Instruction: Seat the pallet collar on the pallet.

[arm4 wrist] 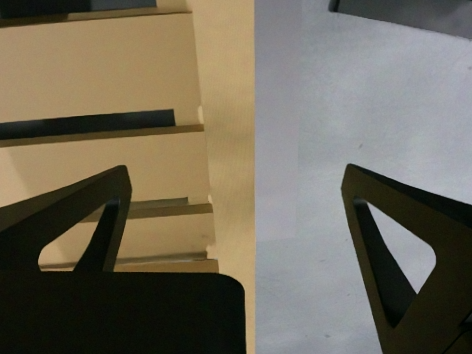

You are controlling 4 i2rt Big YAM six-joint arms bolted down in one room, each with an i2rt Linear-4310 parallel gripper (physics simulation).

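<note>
The wooden pallet collar (229, 90) shows as a pale board running from top to bottom near the middle of the arm4 wrist view. Slats of the pallet (100, 70) lie to its left, with dark gaps between them. The arm4 gripper (237, 167) is open, one fingertip over the slats and the other over the grey floor, with the collar board between them in the view and apart from both. Whether the collar rests fully on the pallet cannot be told. The arm1, arm2 and arm3 grippers do not show.
Grey floor (320, 125) lies to the right of the collar board. Part of a dark grey object (415, 15) shows at the top right. A dark block with a rounded corner (125, 310) covers the lower left of the view.
</note>
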